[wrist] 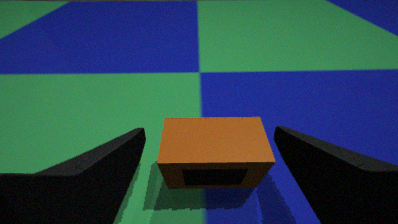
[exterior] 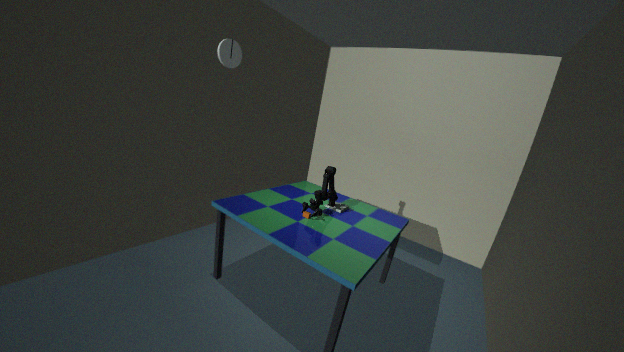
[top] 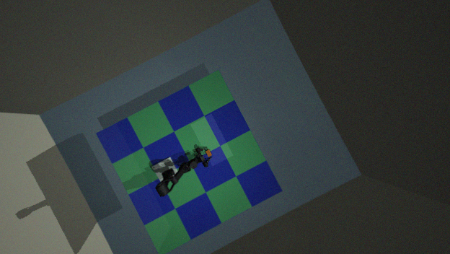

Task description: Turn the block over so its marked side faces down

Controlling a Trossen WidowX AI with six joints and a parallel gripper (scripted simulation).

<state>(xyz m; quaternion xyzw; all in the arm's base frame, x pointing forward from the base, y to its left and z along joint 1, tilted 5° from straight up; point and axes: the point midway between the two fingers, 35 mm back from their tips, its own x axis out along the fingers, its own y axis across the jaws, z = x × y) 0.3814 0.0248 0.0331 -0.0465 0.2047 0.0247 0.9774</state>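
Now: the orange block 2 cm behind my gripper tip and 1 cm below it.
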